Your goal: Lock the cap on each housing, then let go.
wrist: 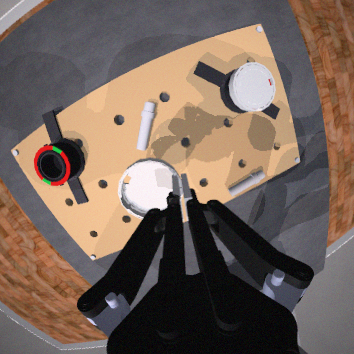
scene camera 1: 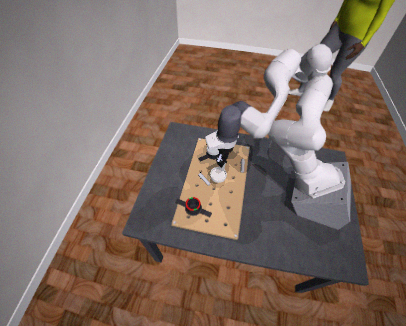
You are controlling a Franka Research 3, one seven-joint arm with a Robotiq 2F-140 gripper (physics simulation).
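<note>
My gripper (scene camera 1: pixel 221 165) (wrist: pixel 179 182) is shut on the rim of a white round cap (scene camera 1: pixel 218 175) (wrist: pixel 149 189), held above the board, with its hollow inside facing the wrist camera. An uncapped black housing (scene camera 1: pixel 193 209) (wrist: pixel 76 162) with a red ring and two green marks stands on a dark bar, apart from the held cap. A second black housing (wrist: pixel 228 97) at the upper right of the wrist view carries another white cap (wrist: pixel 252 86) with a small red mark. The arm partly hides that housing in the scene view.
The wooden board (scene camera 1: pixel 214 229) (wrist: pixel 107 147) has several holes and lies on the dark table (scene camera 1: pixel 150 200) (wrist: pixel 45 75). One grey peg (scene camera 1: pixel 204 178) (wrist: pixel 145 126) lies mid-board; another peg (scene camera 1: pixel 243 165) (wrist: pixel 246 182) lies near the edge. A person (scene camera 1: pixel 357 22) stands behind the robot.
</note>
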